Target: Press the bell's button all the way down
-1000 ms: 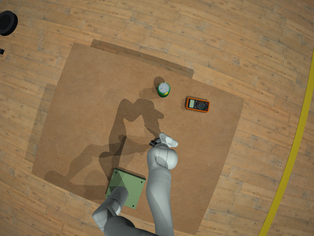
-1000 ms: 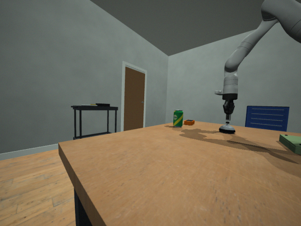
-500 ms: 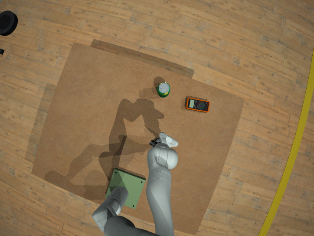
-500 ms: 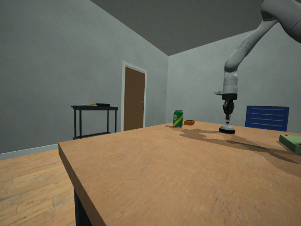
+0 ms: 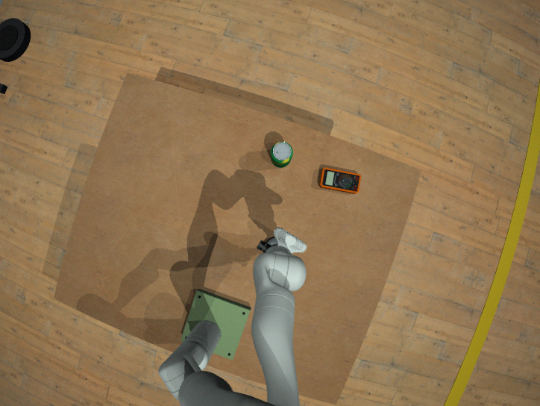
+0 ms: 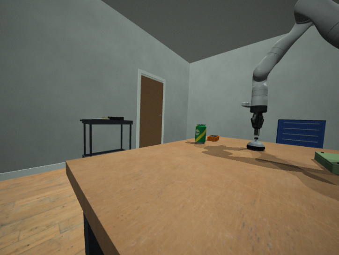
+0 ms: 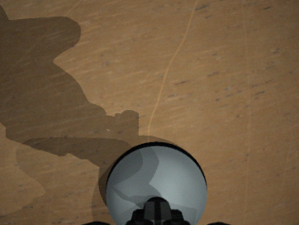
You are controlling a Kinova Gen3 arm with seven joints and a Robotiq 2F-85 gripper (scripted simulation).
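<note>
The bell button lies 40 mm below my hand. The rest, counted from my hand: orange multimeter (260 mm ahead, 150 mm to the right, 80 mm below); bell (50 mm below); green soda can (290 mm ahead, 50 mm to the left, 30 mm below).
</note>
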